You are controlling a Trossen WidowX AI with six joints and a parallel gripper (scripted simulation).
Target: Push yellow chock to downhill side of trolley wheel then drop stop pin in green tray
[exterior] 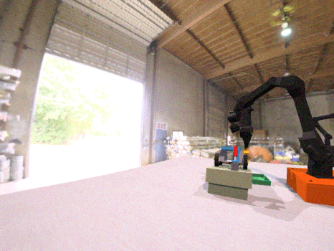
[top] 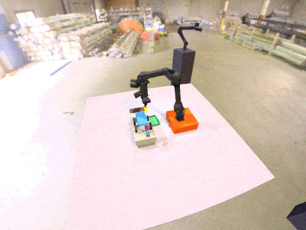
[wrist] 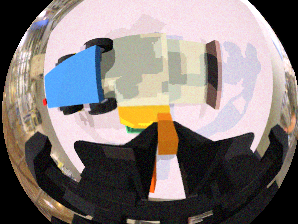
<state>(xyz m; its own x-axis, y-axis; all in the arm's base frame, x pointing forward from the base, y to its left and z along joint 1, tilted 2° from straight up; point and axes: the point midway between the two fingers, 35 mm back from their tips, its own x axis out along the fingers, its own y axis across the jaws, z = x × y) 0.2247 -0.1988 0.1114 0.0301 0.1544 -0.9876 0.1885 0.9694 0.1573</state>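
Right now my gripper tip is 25 cm to the right of the red-headed stop pin, 9 cm short of it and 2 cm above it. Round my gripper tip: yellow chock: 2 cm to the left, 1 cm ahead; green tray: 15 cm below, 6 cm to the left, 5 cm behind; blue-topped trolley: 14 cm to the left, 9 cm ahead, 3 cm below.
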